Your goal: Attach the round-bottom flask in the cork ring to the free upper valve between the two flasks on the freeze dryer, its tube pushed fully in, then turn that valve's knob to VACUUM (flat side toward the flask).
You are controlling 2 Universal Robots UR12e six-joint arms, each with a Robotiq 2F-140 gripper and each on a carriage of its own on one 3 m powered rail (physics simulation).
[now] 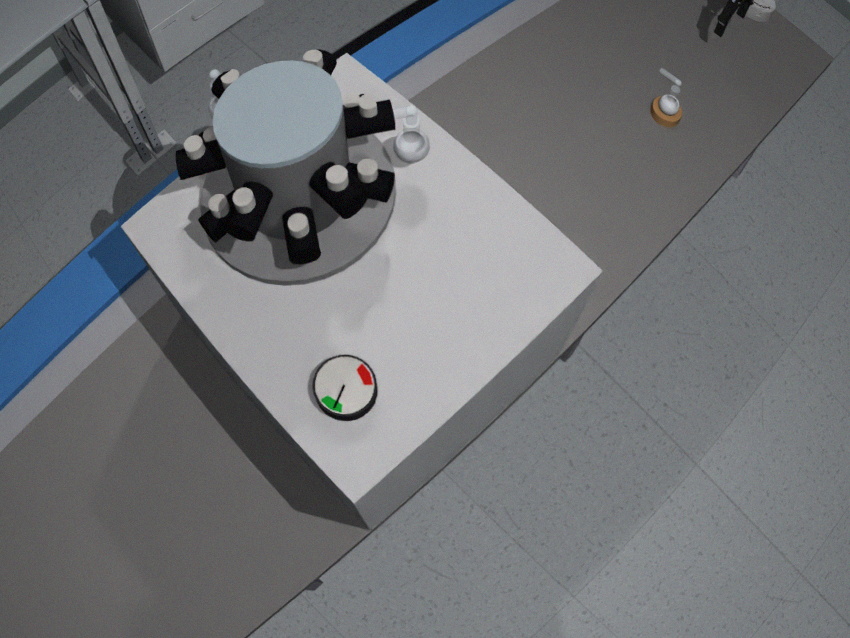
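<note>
A clear round-bottom flask (668, 104) sits in the orange-brown cork ring (666, 120) on the bench at the upper right, its tube (670, 76) pointing up and left. The freeze dryer (278, 113) has black valves with white knobs around its drum. One flask (411, 145) hangs at the drum's right side; another flask (213, 106) is partly hidden behind it. A black valve (319, 60) shows between them at the back, its lower part hidden. My left gripper (733, 15) is at the top right edge, apart from the flask; its opening is unclear. My right gripper does not show.
The drum stands on a white block (473, 274) with a round gauge (345, 385), its needle in the green zone. The grey-brown bench (549, 89) extends to both sides. A blue strip (61, 295) runs behind it. A cabinet (185, 24) and metal legs stand at the upper left.
</note>
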